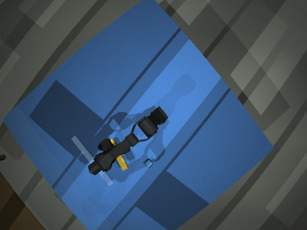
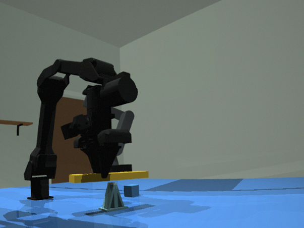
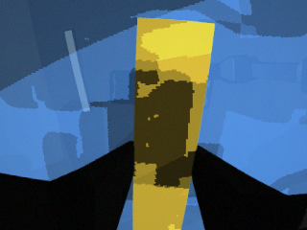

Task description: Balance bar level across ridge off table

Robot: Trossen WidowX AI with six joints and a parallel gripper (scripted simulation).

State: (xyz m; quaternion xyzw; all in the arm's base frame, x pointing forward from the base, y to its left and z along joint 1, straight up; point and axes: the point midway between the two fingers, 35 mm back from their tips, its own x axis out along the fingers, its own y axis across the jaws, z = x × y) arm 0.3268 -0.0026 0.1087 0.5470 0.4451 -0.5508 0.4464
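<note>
Now: the bar 3 cm to the left of my gripper tip and 1 cm ahead of it. Also, from my gripper tip: blue cube: 19 cm to the left, 9 cm behind, 6 cm below.
</note>
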